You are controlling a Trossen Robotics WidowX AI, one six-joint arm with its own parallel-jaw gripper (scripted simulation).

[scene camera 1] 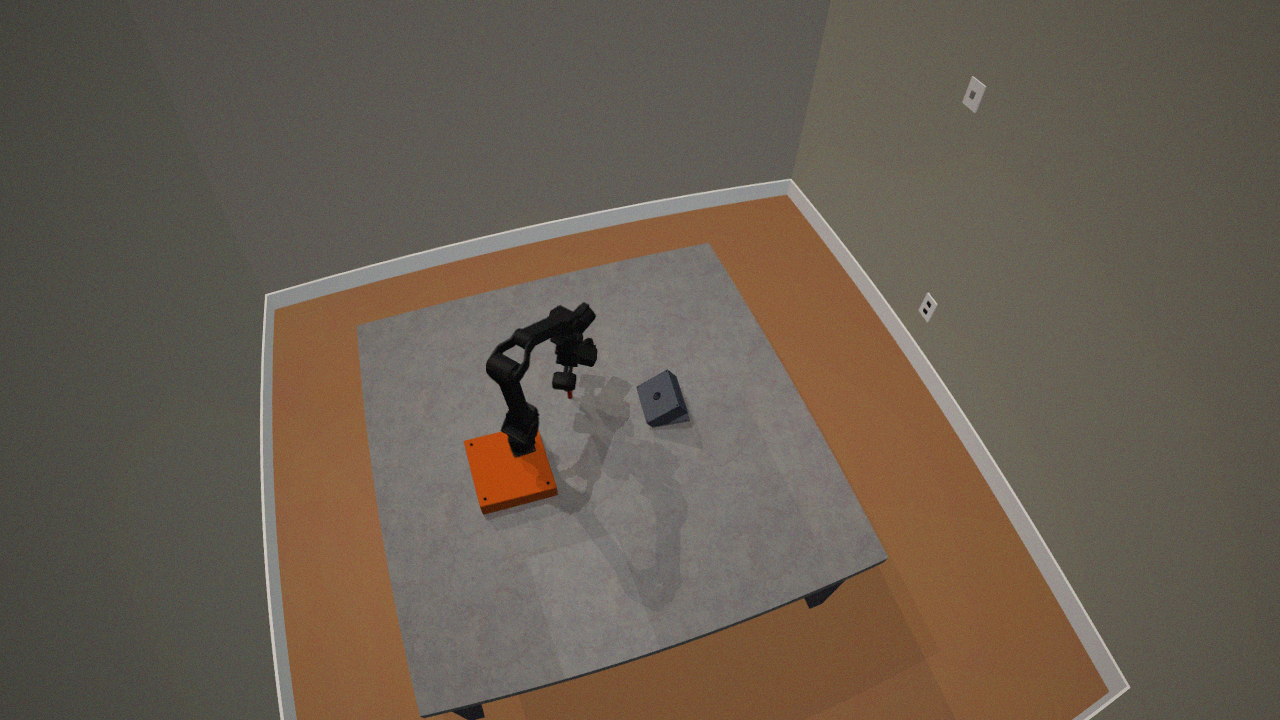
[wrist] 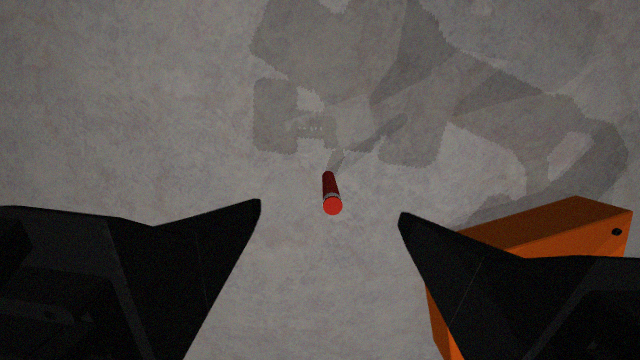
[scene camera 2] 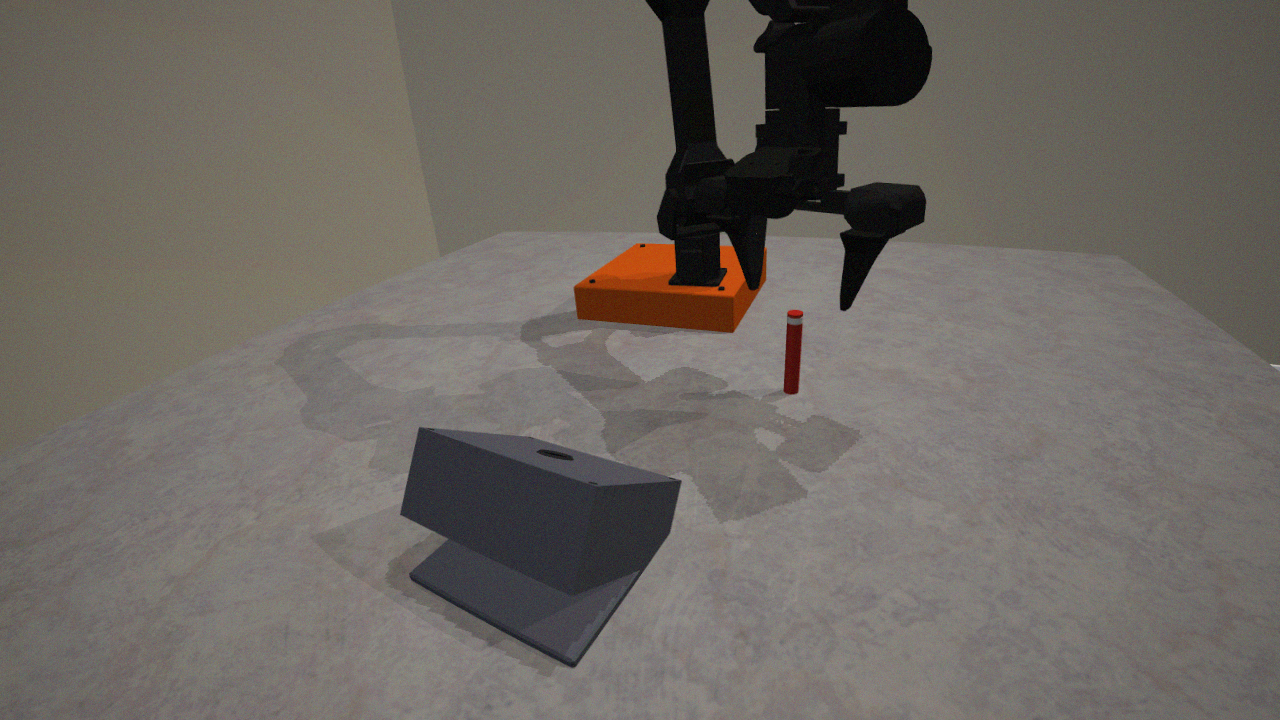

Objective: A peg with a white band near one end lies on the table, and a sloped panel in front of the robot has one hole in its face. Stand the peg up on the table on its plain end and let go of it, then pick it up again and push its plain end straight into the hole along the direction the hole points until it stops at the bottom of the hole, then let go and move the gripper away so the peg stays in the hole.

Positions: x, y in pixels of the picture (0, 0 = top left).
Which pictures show my gripper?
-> Scene camera 1, the wrist view and scene camera 2: all of them.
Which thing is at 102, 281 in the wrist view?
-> My gripper.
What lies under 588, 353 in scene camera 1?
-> My gripper.
